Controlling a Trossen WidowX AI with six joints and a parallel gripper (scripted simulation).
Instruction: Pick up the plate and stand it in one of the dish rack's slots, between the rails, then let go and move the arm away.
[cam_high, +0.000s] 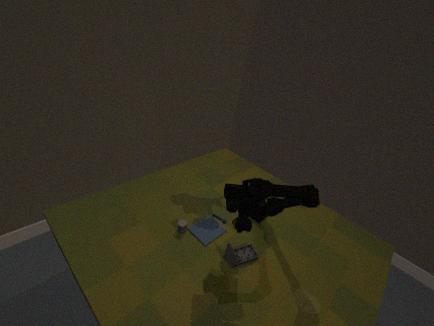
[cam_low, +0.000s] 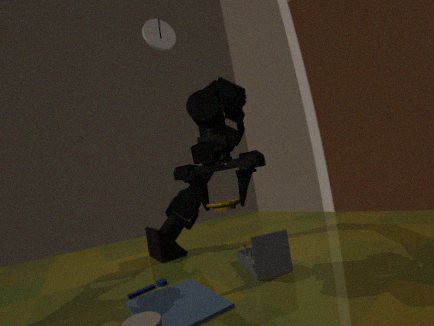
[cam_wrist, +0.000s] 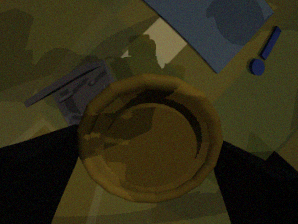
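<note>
The grey dish rack lies 110 mm below my gripper tip, 70 mm to the left of it and 10 mm ahead of it. The rest, counted from my gripper tip: yellow plate 10 mm above; blue mat 140 mm to the right, 130 mm below, 40 mm ahead.
</note>
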